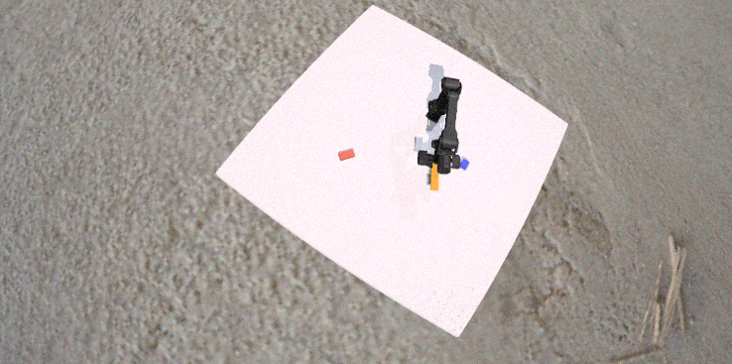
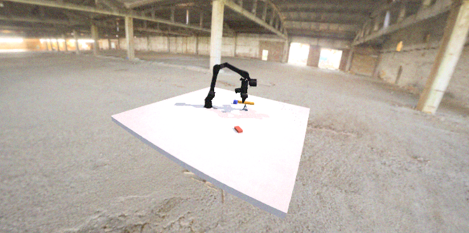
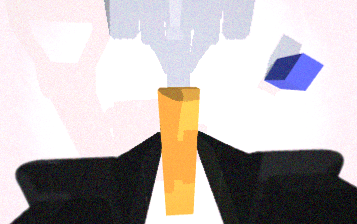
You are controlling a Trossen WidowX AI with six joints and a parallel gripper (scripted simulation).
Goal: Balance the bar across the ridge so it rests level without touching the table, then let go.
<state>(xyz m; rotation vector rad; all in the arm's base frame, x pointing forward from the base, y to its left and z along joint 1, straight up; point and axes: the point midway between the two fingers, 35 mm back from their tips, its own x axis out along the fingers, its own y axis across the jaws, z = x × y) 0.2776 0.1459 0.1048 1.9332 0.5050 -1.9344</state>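
My gripper tip is now 20 mm short of the bar and 10 mm to the right of it. Also, from my gripper tip: blue cube (130 mm behind, 110 mm to the left, 50 mm below); red block (150 mm ahead, 360 mm to the right, 60 mm below).
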